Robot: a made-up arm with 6 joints.
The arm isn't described. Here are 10 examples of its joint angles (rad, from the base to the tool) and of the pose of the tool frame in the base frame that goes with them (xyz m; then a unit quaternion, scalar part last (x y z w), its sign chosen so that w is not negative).
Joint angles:
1: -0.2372 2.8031 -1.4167 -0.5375 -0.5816 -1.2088
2: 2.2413 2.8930 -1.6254 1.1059 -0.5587 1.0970
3: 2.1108 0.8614 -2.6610 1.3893 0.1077 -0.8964
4: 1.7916 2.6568 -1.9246 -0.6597 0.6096 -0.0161
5: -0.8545 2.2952 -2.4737 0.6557 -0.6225 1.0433
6: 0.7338 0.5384 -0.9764 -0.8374 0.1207 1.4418
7: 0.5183 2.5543 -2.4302 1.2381 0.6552 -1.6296
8: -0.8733 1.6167 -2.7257 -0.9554 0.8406 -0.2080
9: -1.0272 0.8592 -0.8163 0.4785 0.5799 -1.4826
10: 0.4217 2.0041 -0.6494 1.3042 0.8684 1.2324
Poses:
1: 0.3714 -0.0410 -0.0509 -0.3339 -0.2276 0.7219 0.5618
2: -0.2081 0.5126 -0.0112 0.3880 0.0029 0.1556 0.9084
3: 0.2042 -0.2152 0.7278 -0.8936 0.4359 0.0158 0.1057
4: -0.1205 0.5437 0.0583 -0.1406 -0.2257 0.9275 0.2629
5: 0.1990 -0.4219 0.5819 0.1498 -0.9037 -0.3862 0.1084
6: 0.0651 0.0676 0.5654 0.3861 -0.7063 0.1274 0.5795
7: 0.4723 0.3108 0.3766 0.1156 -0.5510 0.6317 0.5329
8: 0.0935 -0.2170 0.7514 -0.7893 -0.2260 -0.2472 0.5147
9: 0.0818 -0.1303 0.4487 -0.4481 -0.2100 0.1947 0.8469
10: 0.2600 0.1076 0.1237 0.1920 0.4181 -0.6642 0.5892
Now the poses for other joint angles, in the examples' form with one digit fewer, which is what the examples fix.
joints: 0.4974 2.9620 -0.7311 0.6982 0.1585 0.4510
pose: 0.158 0.052 -0.119 -0.140 0.369 -0.179 0.901
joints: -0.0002 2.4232 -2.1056 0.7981 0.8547 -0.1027
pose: 0.553 0.024 0.321 0.301 -0.218 0.049 0.927
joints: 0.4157 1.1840 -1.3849 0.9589 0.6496 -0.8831
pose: 0.197 0.126 0.618 0.180 -0.579 0.459 0.649
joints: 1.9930 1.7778 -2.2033 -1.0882 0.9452 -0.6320
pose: -0.128 0.451 0.533 -0.280 -0.639 0.711 0.091
